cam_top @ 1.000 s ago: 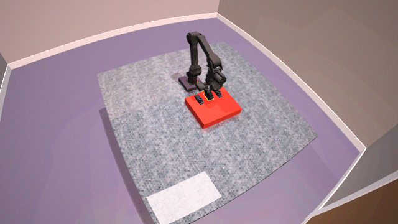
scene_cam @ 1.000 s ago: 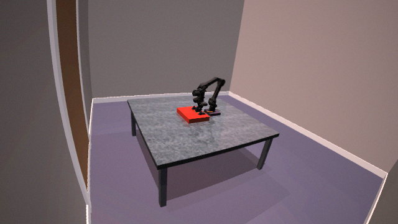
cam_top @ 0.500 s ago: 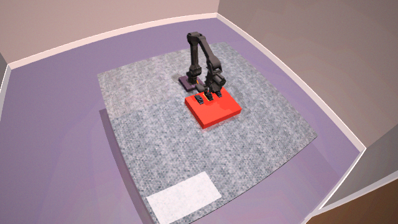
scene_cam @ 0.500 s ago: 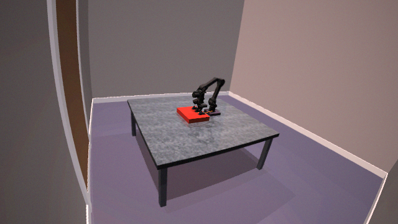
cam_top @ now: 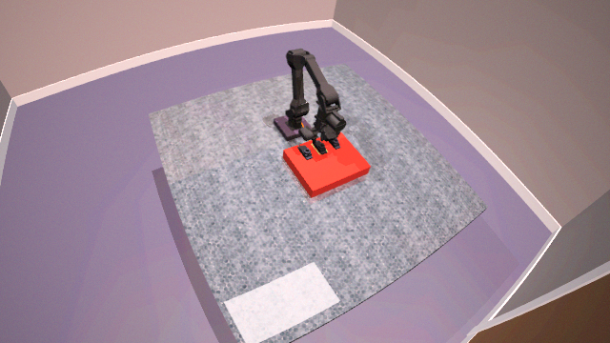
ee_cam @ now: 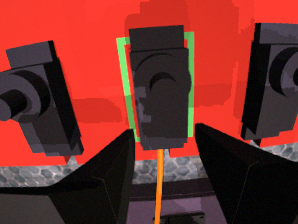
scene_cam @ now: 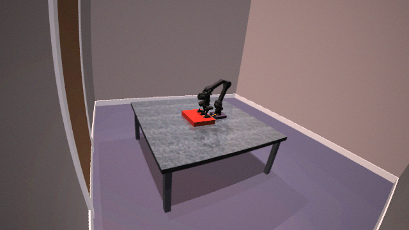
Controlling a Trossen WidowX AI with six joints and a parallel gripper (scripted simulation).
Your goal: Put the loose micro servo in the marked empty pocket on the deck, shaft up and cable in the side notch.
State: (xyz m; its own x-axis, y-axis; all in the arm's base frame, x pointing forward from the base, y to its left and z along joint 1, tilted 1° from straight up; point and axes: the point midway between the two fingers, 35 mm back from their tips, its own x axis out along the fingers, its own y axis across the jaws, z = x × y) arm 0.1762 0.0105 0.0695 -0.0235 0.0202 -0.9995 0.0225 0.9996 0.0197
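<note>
My gripper tip is now 130 mm short of the red deck and 40 mm above it.
</note>
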